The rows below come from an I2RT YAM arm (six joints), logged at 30 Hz.
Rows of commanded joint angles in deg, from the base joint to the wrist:
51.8 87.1 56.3 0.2 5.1 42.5
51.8 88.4 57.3 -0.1 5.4 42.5
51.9 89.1 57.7 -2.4 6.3 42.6
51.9 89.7 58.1 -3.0 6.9 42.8
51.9 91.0 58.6 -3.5 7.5 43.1
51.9 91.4 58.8 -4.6 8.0 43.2
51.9 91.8 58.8 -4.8 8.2 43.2
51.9 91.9 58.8 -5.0 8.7 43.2
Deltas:
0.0 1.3 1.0 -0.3 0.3 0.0
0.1 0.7 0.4 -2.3 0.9 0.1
0.0 0.6 0.4 -0.6 0.6 0.2
0.0 1.3 0.5 -0.5 0.6 0.3
0.0 0.4 0.2 -1.1 0.5 0.1
0.0 0.4 0.0 -0.2 0.2 0.0
0.0 0.1 0.0 -0.2 0.5 0.0

